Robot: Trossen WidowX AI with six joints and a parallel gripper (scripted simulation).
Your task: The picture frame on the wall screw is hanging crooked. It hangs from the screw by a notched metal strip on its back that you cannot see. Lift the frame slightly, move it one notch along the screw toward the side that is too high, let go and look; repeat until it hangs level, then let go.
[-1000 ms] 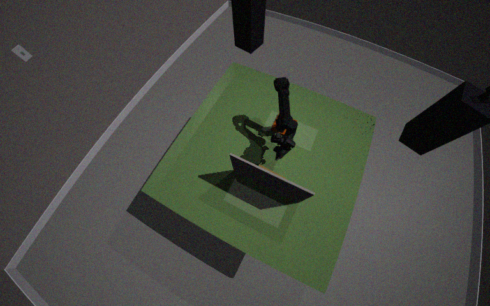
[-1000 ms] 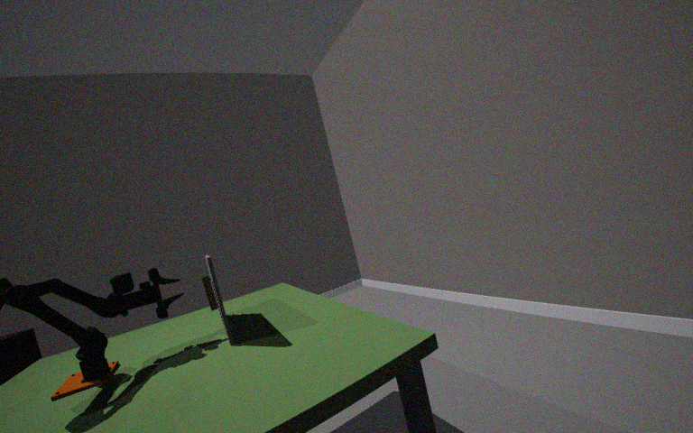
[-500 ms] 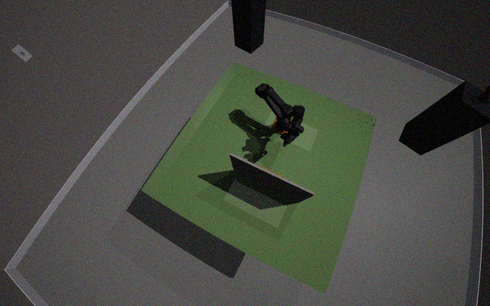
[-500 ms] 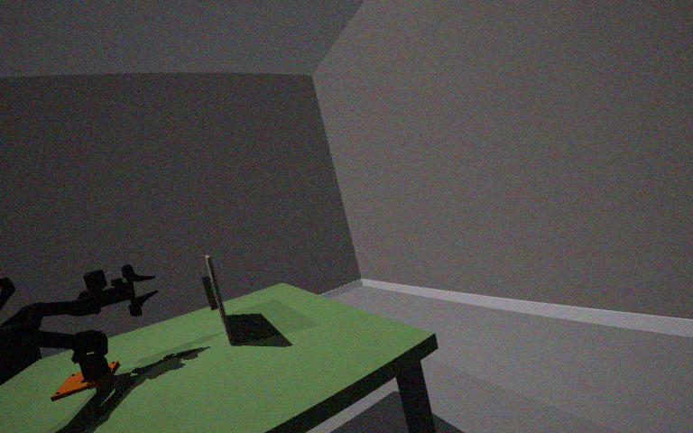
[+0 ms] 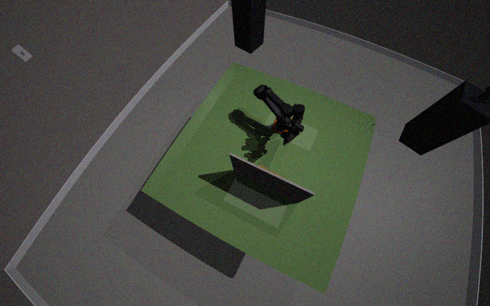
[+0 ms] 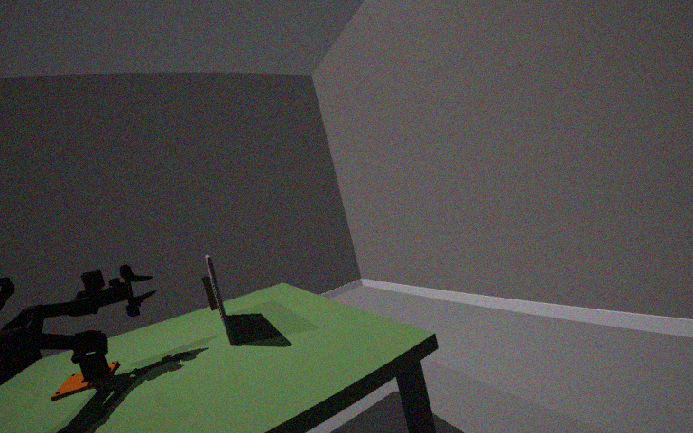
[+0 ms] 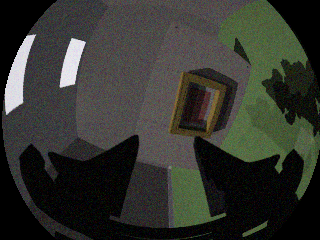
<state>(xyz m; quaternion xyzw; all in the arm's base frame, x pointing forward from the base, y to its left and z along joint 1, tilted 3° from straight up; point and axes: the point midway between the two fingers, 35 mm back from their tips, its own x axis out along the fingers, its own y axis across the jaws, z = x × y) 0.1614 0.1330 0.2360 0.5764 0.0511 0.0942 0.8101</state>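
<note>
Now: gripper tip 19 cm short of the picture frame, 3 cm to the right of it and 9 cm above it. Also, from my gripper tip: wall panel (20 cm ahead, 4 cm to the left, 10 cm below).
</note>
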